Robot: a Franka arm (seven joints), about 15 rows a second.
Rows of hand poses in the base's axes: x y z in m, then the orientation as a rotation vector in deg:
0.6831 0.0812 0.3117 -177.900 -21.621 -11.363
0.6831 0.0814 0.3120 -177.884 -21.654 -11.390
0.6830 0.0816 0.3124 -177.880 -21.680 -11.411
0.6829 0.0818 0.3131 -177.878 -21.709 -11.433
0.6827 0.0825 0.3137 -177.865 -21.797 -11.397
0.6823 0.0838 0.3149 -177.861 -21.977 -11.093
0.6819 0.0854 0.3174 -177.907 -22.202 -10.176
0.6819 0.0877 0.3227 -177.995 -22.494 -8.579
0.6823 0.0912 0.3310 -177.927 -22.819 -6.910
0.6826 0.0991 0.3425 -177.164 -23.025 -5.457
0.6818 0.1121 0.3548 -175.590 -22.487 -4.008
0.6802 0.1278 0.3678 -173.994 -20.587 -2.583
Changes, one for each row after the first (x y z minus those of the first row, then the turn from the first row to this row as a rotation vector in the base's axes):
0.0000 0.0002 0.0003 0.011 -0.017 0.023
-0.0001 0.0004 0.0007 0.011 -0.030 0.039
-0.0002 0.0006 0.0014 0.009 -0.045 0.058
-0.0004 0.0013 0.0020 0.007 -0.022 0.115
-0.0008 0.0026 0.0032 -0.023 0.170 0.230
-0.0012 0.0042 0.0057 -0.121 0.749 0.369
-0.0012 0.0065 0.0110 -0.296 1.756 0.548
-0.0008 0.0100 0.0193 -0.340 2.821 0.770
-0.0005 0.0179 0.0308 0.311 3.818 1.015
-0.0013 0.0309 0.0431 1.868 4.919 0.911
-0.0029 0.0466 0.0561 3.654 6.050 -0.066

